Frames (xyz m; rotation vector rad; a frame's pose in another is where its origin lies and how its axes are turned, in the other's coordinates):
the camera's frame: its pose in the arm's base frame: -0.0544 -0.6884 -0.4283 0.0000 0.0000 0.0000
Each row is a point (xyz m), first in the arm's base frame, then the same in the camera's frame.
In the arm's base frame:
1: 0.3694 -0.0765 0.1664
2: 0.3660 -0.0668 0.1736
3: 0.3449 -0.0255 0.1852
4: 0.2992 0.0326 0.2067
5: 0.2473 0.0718 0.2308
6: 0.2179 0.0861 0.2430
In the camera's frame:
1: 0.4238 0.6119 0.5947
2: 0.4204 0.6216 0.6019
3: 0.3993 0.6629 0.6135
4: 0.3536 0.7210 0.6350
5: 0.3017 0.7602 0.6591
6: 0.2723 0.7745 0.6713

